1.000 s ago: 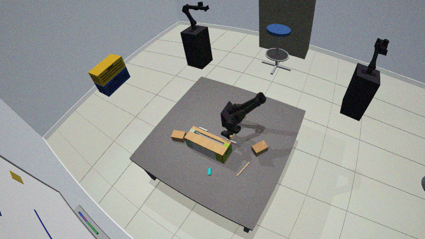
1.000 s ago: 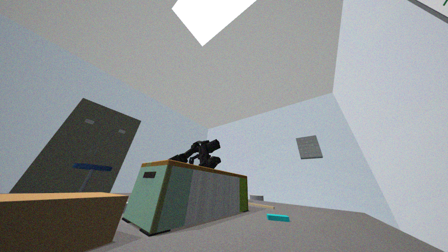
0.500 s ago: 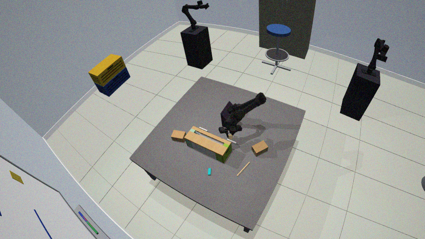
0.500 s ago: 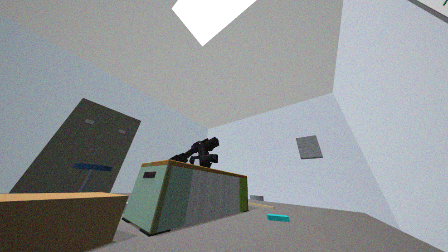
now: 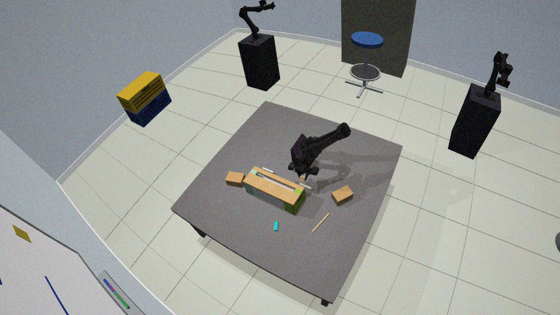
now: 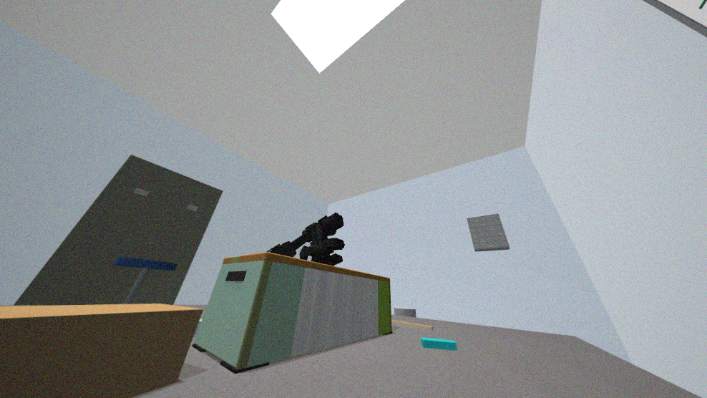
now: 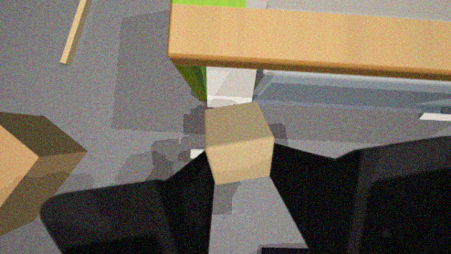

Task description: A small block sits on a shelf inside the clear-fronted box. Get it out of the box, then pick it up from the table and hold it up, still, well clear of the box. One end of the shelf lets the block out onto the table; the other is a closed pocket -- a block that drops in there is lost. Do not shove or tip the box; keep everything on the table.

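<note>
Now: gripper tip 10 mm short of the tan block and 20 mm below it. The rest, counted from my gripper tip: wooden stick (170 mm ahead, 230 mm to the left, 110 mm below); then cyan piece (330 mm ahead, 110 mm below).
</note>
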